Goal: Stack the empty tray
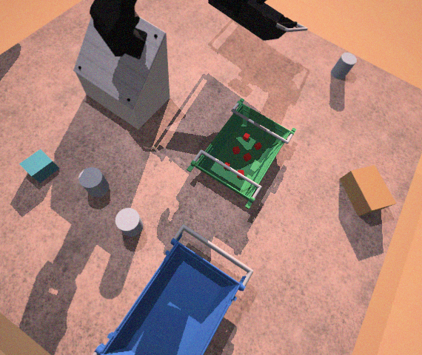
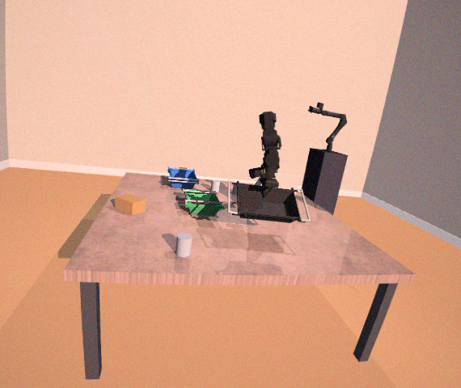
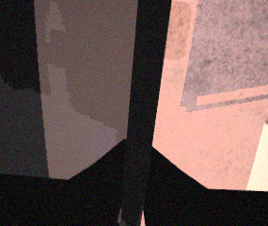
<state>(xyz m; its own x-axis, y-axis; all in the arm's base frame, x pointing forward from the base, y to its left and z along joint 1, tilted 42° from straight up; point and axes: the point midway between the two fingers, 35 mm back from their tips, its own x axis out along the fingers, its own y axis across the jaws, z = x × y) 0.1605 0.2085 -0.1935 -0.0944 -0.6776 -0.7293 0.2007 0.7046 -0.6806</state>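
Now: gripper tip 20 mm short of the dark tray and 80 mm to the right of it. The rest, counted from my gripper tip: teal block (230 mm behind, 640 mm to the right, 150 mm below); orange box (570 mm ahead, 230 mm to the right, 140 mm below).
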